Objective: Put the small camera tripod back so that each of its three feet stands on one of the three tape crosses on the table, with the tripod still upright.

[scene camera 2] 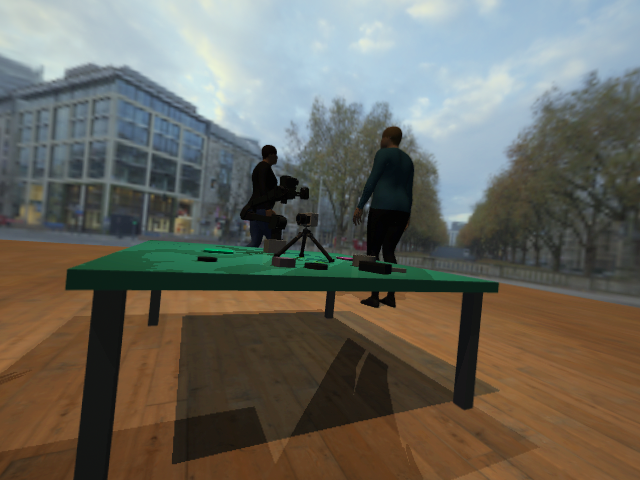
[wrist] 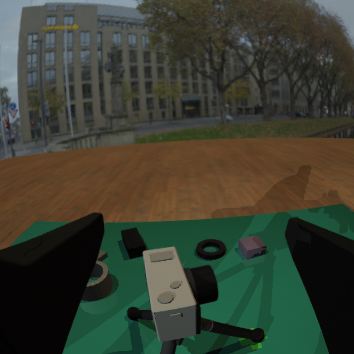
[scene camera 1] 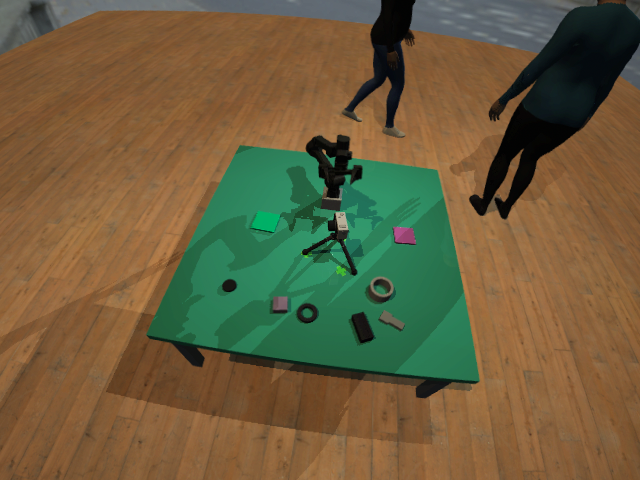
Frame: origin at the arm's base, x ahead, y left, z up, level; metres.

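Where they show: gripper, between the fingertips: (scene camera 2: 297, 190) (wrist: 199, 226) (scene camera 1: 339, 183); arm's base, origin of its link: (scene camera 2: 276, 239) (scene camera 1: 333, 193).
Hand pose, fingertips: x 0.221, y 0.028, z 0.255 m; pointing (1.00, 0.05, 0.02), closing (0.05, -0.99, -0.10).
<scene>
Each offset is from my fingertips to the top centre of the thing.
The small camera tripod (scene camera 1: 347, 255) (scene camera 2: 306, 231) (wrist: 230, 330) stands upright on spread black legs, with a pale grey camera (scene camera 1: 341, 225) (scene camera 2: 311, 219) (wrist: 170, 295) on top. In scene view 1, its left foot is at a green tape cross @(dx +0.134, dy -0.102, dz -0.330 m) (scene camera 1: 306, 254) (wrist: 255, 345). Its front right foot stands beside another cross @(dx +0.200, dy +0.068, dz -0.330 m) (scene camera 1: 341, 270), to the right of it. A bit of the third cross (scene camera 1: 344, 239) shows behind the tripod; the third foot is hidden there. My gripper (scene camera 1: 340, 177) (scene camera 2: 302, 193) (wrist: 199, 226) is open and empty, above and behind the camera, apart from it.
On the green table (scene camera 1: 206, 320) (scene camera 2: 155, 276) lie a grey ring @(dx +0.277, dy +0.247, dz -0.282 m) (scene camera 1: 381, 289), a black ring @(dx +0.434, dy -0.043, dz -0.315 m) (scene camera 1: 307, 313), a black block @(dx +0.461, dy +0.180, dz -0.295 m) (scene camera 1: 362, 327), a mauve block @(dx +0.422, dy -0.157, dz -0.302 m) (scene camera 1: 280, 304), a black disc @(dx +0.373, dy -0.393, dz -0.320 m) (scene camera 1: 229, 285), and green @(dx -0.017, dy -0.339, dz -0.321 m) (scene camera 1: 265, 221) and magenta @(dx -0.071, dy +0.362, dz -0.321 m) (scene camera 1: 404, 235) squares. Two people stand beyond it.
</scene>
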